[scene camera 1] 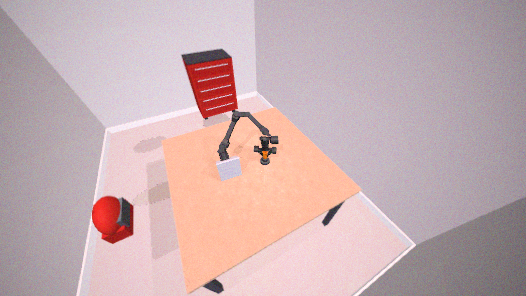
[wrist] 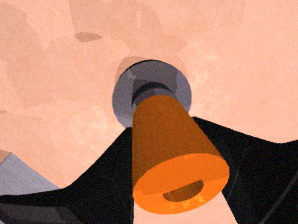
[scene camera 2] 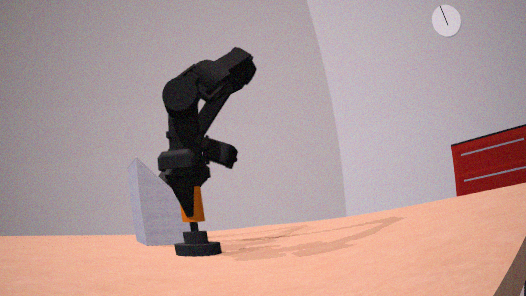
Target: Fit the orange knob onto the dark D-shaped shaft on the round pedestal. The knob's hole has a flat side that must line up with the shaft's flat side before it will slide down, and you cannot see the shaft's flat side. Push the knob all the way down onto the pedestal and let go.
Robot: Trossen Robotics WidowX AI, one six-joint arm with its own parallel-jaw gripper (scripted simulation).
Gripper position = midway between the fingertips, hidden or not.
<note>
In view: my gripper (scene camera 2: 192, 216), an orange knob (wrist: 174, 166) and a dark pedestal (scene camera 2: 196, 243).
My gripper shows as well in the wrist view (wrist: 161, 127). The dark pedestal shows as well in the wrist view (wrist: 151, 77).
</note>
